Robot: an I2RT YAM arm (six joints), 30 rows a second.
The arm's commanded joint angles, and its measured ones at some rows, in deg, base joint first. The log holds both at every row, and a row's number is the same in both.
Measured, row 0:
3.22, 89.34, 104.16, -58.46, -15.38, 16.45
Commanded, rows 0 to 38:
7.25, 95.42, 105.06, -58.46, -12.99, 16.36
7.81, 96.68, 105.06, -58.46, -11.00, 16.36
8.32, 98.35, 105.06, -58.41, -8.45, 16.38
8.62, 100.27, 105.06, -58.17, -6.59, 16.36
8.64, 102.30, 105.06, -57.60, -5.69, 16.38
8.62, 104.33, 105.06, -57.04, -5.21, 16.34
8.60, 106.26, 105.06, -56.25, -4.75, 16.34
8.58, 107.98, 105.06, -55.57, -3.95, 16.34
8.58, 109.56, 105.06, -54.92, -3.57, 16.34
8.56, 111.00, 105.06, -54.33, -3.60, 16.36
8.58, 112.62, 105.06, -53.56, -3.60, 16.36
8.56, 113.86, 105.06, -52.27, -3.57, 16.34
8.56, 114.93, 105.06, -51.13, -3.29, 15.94
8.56, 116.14, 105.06, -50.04, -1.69, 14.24
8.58, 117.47, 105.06, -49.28, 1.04, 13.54
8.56, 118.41, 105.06, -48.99, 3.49, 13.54
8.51, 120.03, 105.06, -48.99, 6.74, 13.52
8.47, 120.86, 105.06, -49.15, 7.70, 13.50
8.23, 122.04, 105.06, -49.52, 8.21, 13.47
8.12, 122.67, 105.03, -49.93, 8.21, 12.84
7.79, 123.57, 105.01, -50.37, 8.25, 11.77
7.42, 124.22, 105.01, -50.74, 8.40, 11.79
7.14, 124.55, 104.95, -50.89, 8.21, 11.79
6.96, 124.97, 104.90, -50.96, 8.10, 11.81
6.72, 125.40, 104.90, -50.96, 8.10, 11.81
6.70, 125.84, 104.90, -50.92, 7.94, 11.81
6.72, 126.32, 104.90, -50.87, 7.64, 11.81
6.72, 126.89, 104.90, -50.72, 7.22, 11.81
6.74, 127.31, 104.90, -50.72, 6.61, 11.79
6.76, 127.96, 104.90, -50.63, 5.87, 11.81
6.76, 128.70, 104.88, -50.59, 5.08, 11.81
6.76, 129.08, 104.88, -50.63, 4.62, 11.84
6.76, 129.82, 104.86, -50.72, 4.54, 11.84
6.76, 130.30, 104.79, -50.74, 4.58, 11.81
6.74, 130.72, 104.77, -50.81, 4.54, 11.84
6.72, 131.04, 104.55, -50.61, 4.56, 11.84
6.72, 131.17, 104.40, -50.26, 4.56, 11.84
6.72, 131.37, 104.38, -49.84, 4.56, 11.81
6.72, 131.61, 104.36, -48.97, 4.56, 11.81
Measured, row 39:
6.79, 129.19, 104.47, -50.22, 5.32, 11.94
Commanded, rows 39 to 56:
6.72, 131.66, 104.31, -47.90, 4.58, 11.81
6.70, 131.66, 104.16, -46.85, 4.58, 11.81
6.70, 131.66, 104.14, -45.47, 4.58, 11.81
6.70, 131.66, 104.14, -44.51, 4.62, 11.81
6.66, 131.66, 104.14, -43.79, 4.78, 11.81
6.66, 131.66, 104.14, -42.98, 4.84, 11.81
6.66, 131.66, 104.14, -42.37, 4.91, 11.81
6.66, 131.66, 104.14, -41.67, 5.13, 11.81
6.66, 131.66, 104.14, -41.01, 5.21, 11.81
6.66, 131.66, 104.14, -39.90, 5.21, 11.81
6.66, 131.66, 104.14, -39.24, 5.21, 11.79
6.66, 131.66, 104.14, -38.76, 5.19, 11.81
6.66, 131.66, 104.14, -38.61, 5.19, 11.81
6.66, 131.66, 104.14, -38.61, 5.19, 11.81
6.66, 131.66, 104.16, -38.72, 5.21, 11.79
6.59, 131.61, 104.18, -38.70, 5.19, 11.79
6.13, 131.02, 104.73, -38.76, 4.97, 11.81
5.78, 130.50, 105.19, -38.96, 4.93, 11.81
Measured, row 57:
6.72, 130.56, 104.40, -38.85, 5.08, 11.77
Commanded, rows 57 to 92:
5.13, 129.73, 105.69, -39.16, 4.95, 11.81
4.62, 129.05, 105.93, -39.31, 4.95, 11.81
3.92, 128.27, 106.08, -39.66, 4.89, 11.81
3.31, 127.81, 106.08, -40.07, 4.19, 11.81
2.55, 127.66, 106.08, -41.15, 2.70, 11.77
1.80, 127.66, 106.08, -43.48, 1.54, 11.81
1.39, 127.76, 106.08, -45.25, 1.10, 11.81
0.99, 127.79, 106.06, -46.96, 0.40, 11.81
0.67, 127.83, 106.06, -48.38, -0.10, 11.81
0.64, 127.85, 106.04, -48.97, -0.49, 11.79
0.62, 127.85, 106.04, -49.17, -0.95, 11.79
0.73, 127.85, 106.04, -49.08, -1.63, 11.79
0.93, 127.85, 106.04, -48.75, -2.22, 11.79
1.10, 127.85, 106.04, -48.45, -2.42, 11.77
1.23, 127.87, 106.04, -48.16, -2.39, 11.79
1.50, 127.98, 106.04, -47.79, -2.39, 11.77
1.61, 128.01, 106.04, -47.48, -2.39, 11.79
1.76, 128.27, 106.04, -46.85, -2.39, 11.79
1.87, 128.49, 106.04, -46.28, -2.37, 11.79
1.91, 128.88, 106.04, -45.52, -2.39, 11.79
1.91, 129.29, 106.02, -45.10, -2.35, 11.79
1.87, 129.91, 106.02, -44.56, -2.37, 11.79
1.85, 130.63, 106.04, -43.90, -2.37, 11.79
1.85, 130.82, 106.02, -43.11, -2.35, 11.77
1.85, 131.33, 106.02, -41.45, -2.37, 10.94
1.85, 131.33, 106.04, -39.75, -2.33, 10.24
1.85, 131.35, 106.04, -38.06, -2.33, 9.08
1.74, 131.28, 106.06, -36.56, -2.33, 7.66
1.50, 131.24, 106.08, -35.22, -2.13, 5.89
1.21, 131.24, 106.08, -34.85, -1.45, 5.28
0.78, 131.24, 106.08, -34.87, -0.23, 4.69
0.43, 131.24, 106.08, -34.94, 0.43, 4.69
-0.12, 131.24, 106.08, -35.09, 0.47, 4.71
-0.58, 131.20, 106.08, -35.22, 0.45, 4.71
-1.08, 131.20, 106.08, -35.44, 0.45, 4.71
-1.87, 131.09, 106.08, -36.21, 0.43, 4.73
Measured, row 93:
-0.14, 130.52, 105.01, -35.73, -0.91, 5.54
